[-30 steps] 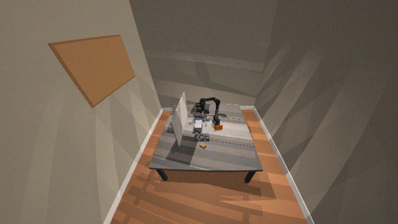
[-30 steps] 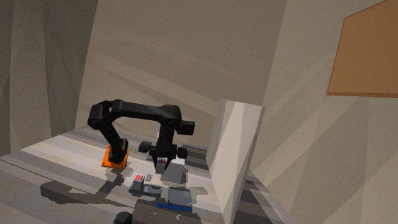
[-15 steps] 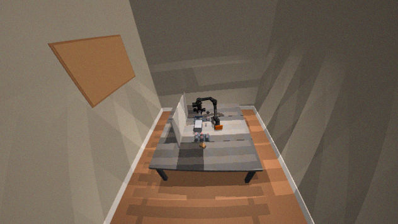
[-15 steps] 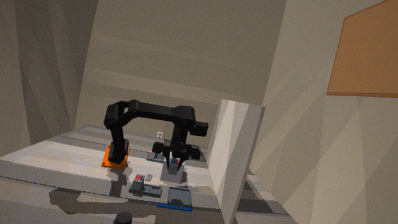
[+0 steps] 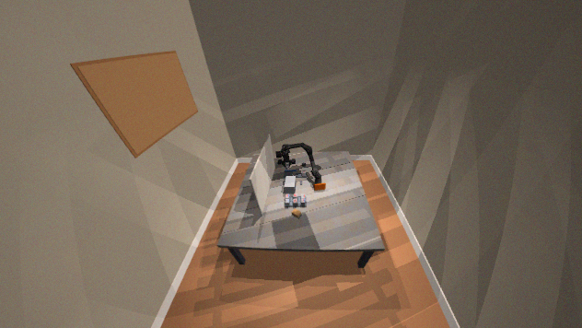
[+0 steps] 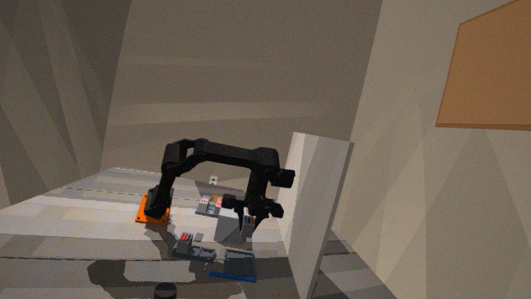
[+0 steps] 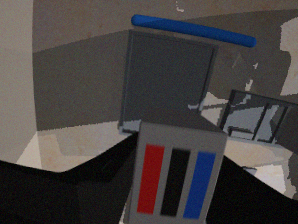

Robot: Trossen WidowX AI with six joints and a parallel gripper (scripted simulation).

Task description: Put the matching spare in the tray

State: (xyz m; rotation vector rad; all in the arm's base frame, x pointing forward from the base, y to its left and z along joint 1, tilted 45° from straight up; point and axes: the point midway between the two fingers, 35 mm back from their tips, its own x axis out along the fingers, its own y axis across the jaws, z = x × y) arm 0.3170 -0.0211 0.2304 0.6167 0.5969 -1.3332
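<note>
My gripper tip is 110 mm above the grey tray. Round my gripper tip: tan block (120 mm behind, 510 mm to the left, 100 mm below); then tall white panel (190 mm ahead, 190 mm to the left, 110 mm above); then mounted unit (50 mm behind, 210 mm to the left, 60 mm below).
</note>
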